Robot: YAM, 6 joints.
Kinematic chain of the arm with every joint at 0, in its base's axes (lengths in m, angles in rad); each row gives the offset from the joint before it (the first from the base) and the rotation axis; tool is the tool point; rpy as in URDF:
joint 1: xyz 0 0 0.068 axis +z
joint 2: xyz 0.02 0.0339 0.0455 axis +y
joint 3: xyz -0.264 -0.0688 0 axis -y
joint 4: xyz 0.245 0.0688 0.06 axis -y
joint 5: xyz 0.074 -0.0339 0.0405 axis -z
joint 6: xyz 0.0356 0 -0.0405 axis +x
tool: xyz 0 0 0 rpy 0 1.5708 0
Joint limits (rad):
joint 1: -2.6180..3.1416
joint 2: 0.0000..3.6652
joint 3: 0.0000..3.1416
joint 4: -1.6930..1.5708
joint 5: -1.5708..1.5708
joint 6: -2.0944..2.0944
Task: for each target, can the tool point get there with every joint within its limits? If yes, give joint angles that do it. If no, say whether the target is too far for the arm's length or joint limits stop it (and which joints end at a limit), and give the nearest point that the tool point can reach.
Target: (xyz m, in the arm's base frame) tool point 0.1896 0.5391 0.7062
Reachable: no: too far | nearest point 0.1481 0.4210 0.5717 | short by 0.184 m
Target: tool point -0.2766 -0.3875 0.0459
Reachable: yes | joints -2.1603 2.7403 2.2253 -1.3402 0.4183 1.4149
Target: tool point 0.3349 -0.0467 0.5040
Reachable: yes | joints -0.1246 1.5650 1.4984 0.9281 0.1337 1.7290
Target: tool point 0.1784 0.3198 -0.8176
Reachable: no: too far | nearest point 0.1468 0.2631 -0.3765 | short by 0.446 m
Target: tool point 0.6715 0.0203 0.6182
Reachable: no: too far | nearest point 0.5146 0.0156 0.4967 | short by 0.199 m
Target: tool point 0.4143 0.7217 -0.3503
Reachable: no: too far | nearest point 0.2805 0.4887 -0.1969 | short by 0.309 m
